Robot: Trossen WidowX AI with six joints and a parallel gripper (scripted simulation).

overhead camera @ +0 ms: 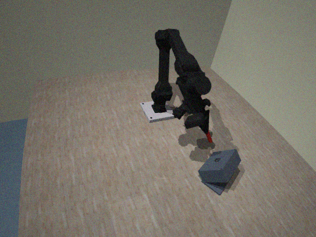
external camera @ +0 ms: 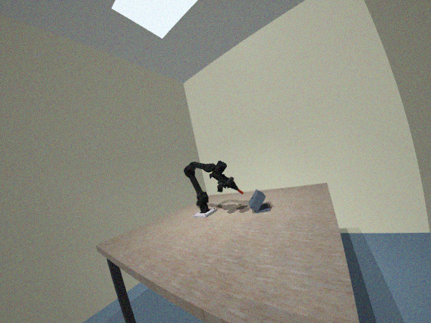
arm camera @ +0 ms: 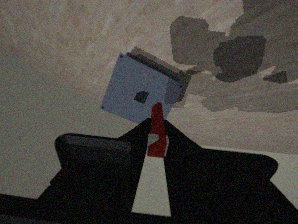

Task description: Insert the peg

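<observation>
Right now the sloped panel is 100 mm ahead of my gripper tip, 40 mm to the left of it and 90 mm below it. Also, from my gripper tip: peg (10 mm behind, 10 mm to the right, 10 mm above).
</observation>
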